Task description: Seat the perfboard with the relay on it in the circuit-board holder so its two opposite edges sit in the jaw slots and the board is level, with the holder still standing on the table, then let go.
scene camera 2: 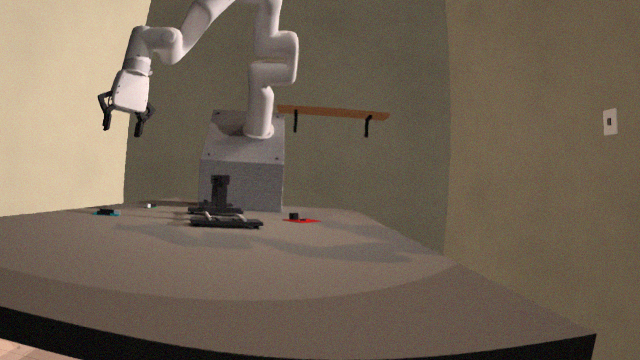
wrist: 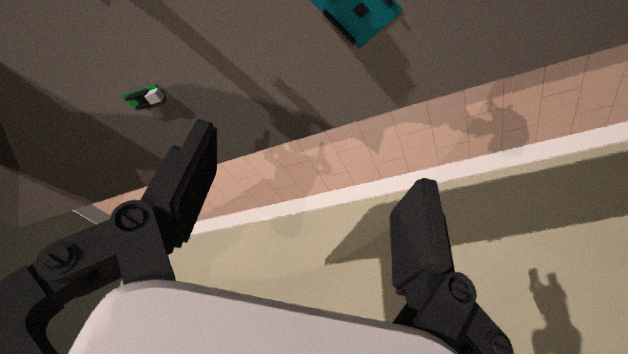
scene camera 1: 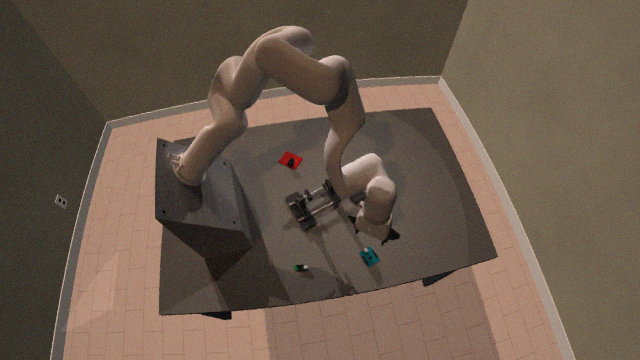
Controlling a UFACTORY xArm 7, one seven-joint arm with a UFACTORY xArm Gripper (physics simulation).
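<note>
A red board with a black block on it, which looks like the perfboard with the relay, lies flat on the table. The dark circuit-board holder with pale rods stands on the table beside it, partly behind the arm in the first scene view. No board shows in its jaws. My gripper is open and empty, high above the table and away from the red board. The red board and the holder do not show in the wrist view.
A teal board lies near the table edge below my gripper. A small green part lies to one side of it. The grey pedestal bears the arm. A wooden shelf is on the wall.
</note>
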